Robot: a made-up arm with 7 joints. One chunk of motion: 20 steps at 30 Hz.
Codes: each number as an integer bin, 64 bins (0 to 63) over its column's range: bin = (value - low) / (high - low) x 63, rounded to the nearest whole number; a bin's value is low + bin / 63 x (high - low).
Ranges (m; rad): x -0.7..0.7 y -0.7..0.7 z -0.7..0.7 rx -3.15..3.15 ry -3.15..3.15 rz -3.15..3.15
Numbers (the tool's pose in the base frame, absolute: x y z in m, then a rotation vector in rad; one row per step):
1: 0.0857 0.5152 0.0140 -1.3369 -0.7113 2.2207
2: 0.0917 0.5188 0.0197 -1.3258 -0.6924 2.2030
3: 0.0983 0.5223 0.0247 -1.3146 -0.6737 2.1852
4: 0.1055 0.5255 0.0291 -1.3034 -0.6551 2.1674
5: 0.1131 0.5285 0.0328 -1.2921 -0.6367 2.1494
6: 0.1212 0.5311 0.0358 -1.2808 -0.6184 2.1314
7: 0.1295 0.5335 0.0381 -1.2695 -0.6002 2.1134
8: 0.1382 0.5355 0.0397 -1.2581 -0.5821 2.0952
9: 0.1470 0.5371 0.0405 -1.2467 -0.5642 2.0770
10: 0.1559 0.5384 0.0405 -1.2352 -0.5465 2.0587
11: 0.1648 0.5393 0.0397 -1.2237 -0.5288 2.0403
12: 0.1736 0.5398 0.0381 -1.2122 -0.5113 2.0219
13: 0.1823 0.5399 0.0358 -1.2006 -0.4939 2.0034
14: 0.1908 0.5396 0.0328 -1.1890 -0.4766 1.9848
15: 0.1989 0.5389 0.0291 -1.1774 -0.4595 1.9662
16: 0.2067 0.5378 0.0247 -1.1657 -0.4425 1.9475
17: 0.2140 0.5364 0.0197 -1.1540 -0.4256 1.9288
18: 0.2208 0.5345 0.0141 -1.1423 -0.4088 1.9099
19: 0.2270 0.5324 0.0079 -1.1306 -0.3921 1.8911
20: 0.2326 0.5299 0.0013 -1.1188 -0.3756 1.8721
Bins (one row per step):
1: 35 55 32 18 24 54
2: 36 55 32 18 25 54
3: 36 55 33 18 25 53
4: 36 55 33 18 25 53
5: 37 55 33 19 25 53
6: 37 55 33 19 25 53
7: 37 56 33 19 25 53
8: 38 56 33 19 26 52
9: 38 56 33 19 26 52
10: 39 56 33 19 26 52
11: 39 56 33 19 26 52
12: 39 56 33 19 26 52
13: 40 56 33 19 27 52
14: 40 56 33 20 27 51
15: 40 56 33 20 27 51
16: 41 56 33 20 27 51
17: 41 56 32 20 27 51
18: 41 56 32 20 27 51
19: 42 55 32 20 28 50
20: 42 55 32 20 28 50

